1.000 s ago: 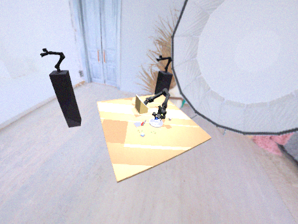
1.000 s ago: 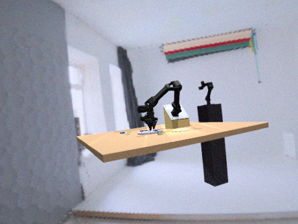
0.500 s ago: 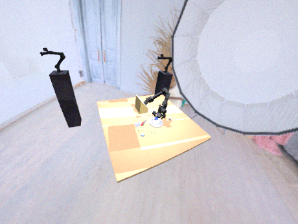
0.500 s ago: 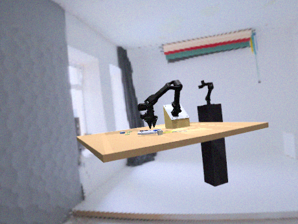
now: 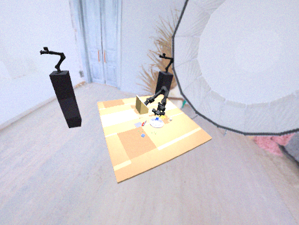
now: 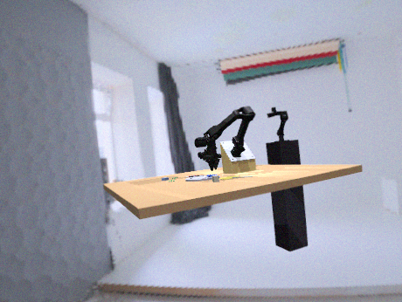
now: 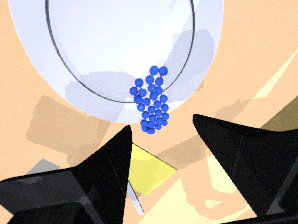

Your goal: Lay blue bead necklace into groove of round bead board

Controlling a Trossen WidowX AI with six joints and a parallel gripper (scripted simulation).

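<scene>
Right now the round bead board is 80 mm ahead of my gripper tip, 40 mm to the right of it and 40 mm below it. From my gripper tip the other things lie so: yellow flat piece: 50 mm behind, 120 mm to the left, 50 mm below; grey-white stick: 90 mm behind, 190 mm to the left, 50 mm below; white cylinder: 80 mm ahead, 190 mm to the left, 30 mm below.
</scene>
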